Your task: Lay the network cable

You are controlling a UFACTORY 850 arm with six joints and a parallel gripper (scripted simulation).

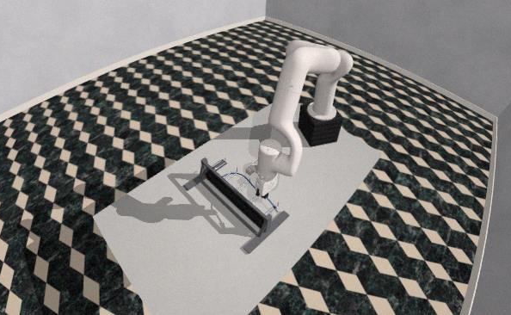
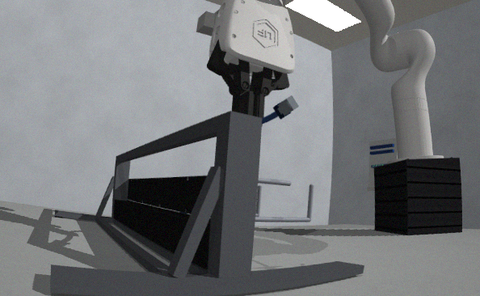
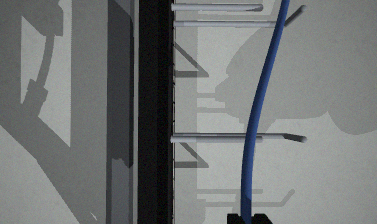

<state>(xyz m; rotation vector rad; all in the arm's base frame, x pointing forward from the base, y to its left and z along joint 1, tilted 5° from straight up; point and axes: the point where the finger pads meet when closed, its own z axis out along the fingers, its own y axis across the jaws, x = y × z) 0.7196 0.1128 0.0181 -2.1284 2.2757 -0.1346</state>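
My hand is 8 cm to the right of the grey plug, 2 cm short of it and 2 cm above it. Round my hand: dark grey rack 15 cm to the right, 11 cm below, 5 cm ahead.
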